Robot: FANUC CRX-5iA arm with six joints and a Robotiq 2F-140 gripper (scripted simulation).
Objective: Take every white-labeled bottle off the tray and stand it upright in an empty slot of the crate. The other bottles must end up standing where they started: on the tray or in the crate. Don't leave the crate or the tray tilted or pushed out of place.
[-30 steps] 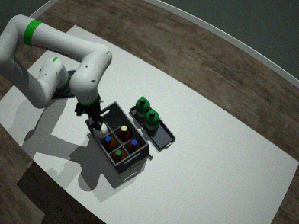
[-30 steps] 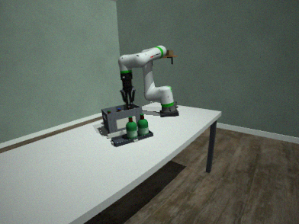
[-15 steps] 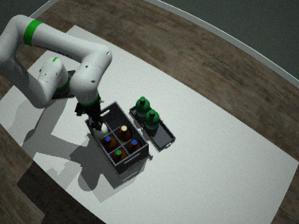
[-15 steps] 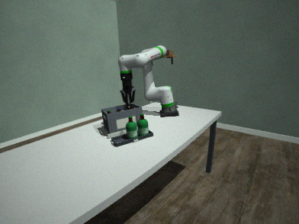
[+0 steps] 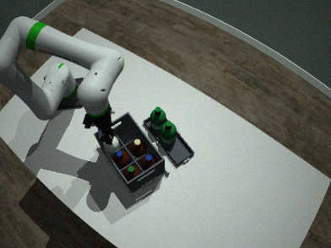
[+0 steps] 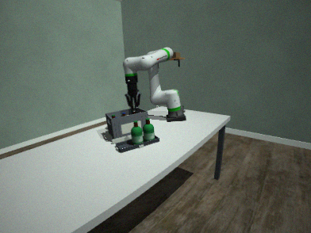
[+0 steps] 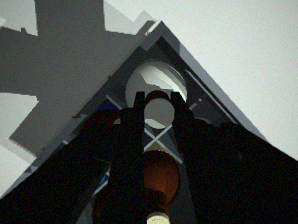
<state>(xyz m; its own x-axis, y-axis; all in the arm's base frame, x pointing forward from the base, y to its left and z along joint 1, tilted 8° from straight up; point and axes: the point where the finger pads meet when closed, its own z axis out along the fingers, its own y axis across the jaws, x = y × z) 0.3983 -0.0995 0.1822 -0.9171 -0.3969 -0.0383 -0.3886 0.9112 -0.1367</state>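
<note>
Now: the white-labeled bottle 80 mm below my hand. Round my hand: dark tray: 190 mm to the left, 180 mm ahead, 150 mm below; then dark crate: 100 mm ahead, 80 mm below, 10 mm to the left.
</note>
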